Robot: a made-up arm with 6 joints. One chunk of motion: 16 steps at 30 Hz.
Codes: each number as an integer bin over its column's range. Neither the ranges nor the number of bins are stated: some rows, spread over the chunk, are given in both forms.
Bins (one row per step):
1: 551 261 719 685 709 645
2: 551 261 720 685 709 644
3: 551 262 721 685 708 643
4: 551 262 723 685 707 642
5: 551 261 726 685 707 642
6: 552 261 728 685 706 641
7: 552 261 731 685 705 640
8: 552 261 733 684 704 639
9: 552 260 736 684 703 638
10: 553 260 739 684 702 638
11: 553 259 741 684 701 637
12: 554 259 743 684 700 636
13: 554 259 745 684 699 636
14: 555 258 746 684 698 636
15: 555 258 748 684 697 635
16: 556 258 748 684 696 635
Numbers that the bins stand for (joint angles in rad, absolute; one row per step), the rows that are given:
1: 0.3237 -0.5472 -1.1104 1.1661 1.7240 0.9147
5: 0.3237 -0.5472 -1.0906 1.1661 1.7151 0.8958
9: 0.3300 -0.5499 -1.0624 1.1598 1.6974 0.8707
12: 0.3426 -0.5526 -1.0426 1.1598 1.6841 0.8581
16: 0.3552 -0.5553 -1.0285 1.1598 1.6664 0.8518
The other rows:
2: 0.3237 -0.5472 -1.1076 1.1661 1.7240 0.9084
3: 0.3237 -0.5445 -1.1047 1.1661 1.7196 0.9021
4: 0.3237 -0.5445 -1.0991 1.1661 1.7151 0.8958
6: 0.3300 -0.5472 -1.0850 1.1661 1.7107 0.8895
7: 0.3300 -0.5472 -1.0765 1.1661 1.7063 0.8832
8: 0.3300 -0.5472 -1.0709 1.1598 1.7018 0.8769
10: 0.3363 -0.5499 -1.0539 1.1598 1.6930 0.8707
11: 0.3363 -0.5526 -1.0483 1.1598 1.6885 0.8644
13: 0.3426 -0.5526 -1.0370 1.1598 1.6797 0.8581
14: 0.3489 -0.5553 -1.0342 1.1598 1.6752 0.8581
15: 0.3489 -0.5553 -1.0285 1.1598 1.6708 0.8518

